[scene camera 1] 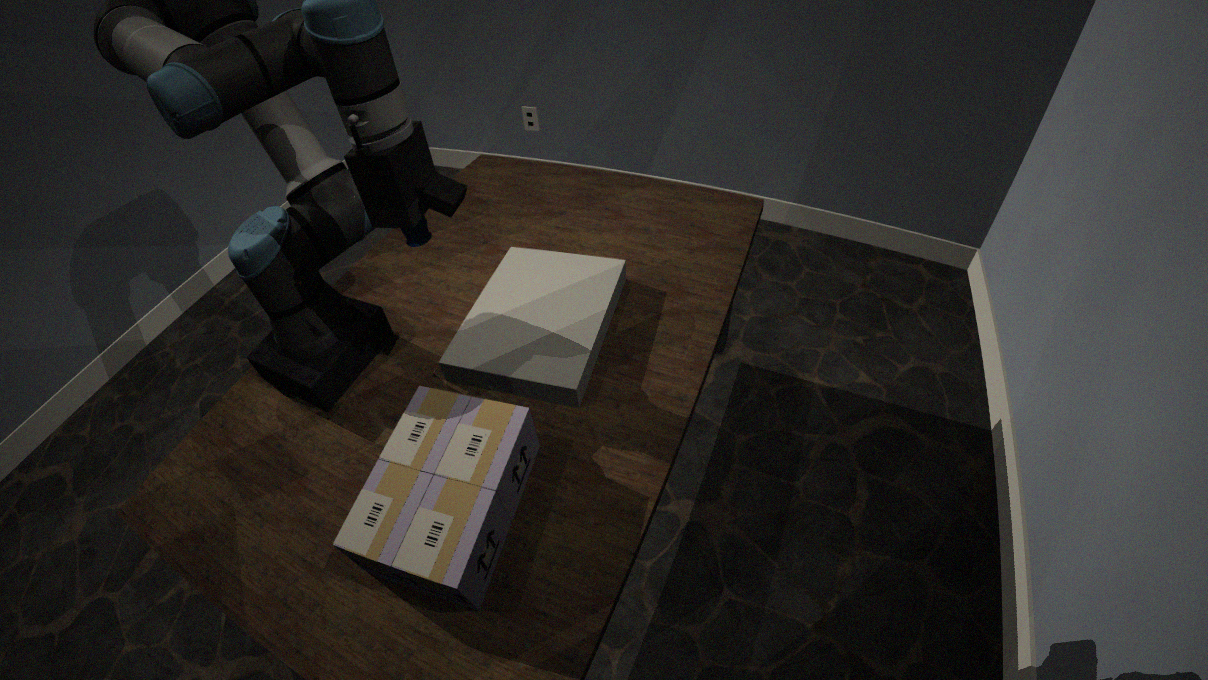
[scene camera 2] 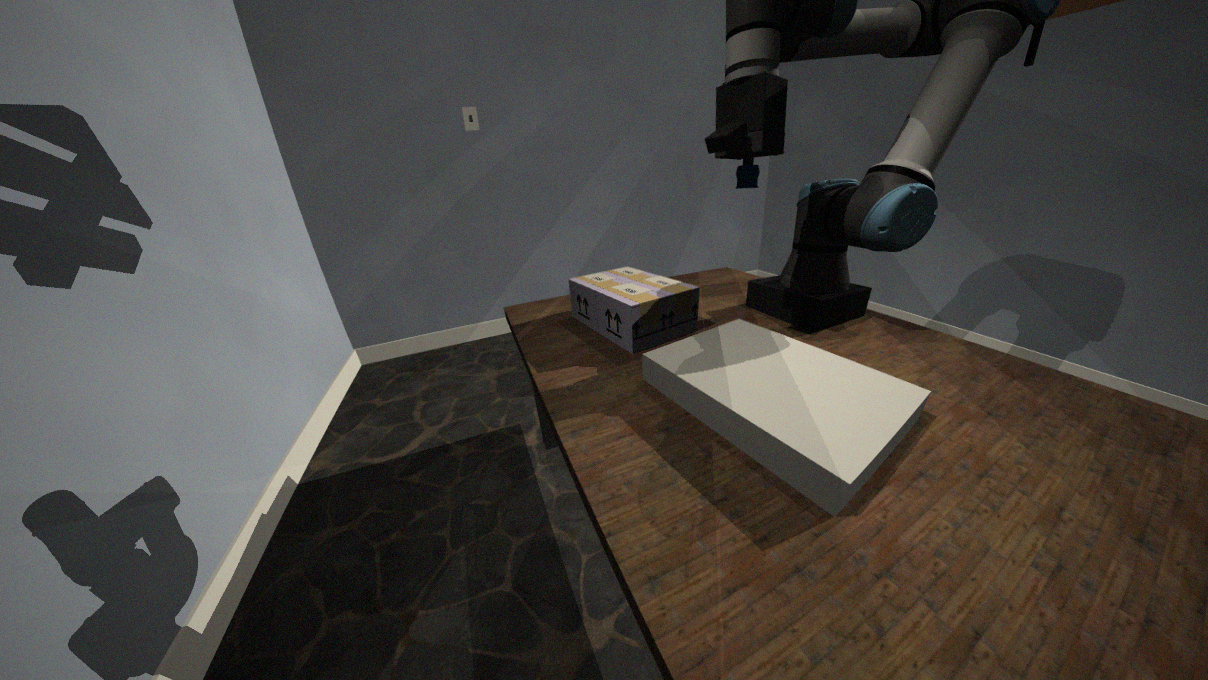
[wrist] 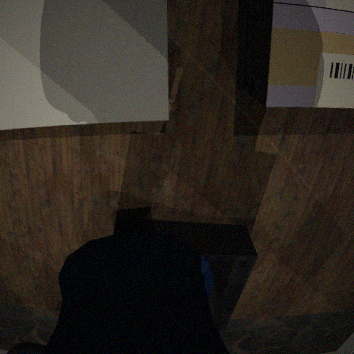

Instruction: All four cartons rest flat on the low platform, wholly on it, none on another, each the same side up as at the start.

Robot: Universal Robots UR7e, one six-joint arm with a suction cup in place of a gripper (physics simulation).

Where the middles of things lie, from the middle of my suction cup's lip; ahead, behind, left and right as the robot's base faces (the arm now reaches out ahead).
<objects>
The low white platform (scene camera 2: 824,424) is 90 mm ahead of my suction cup, 140 mm to the left of it and 280 mm below it.
</objects>
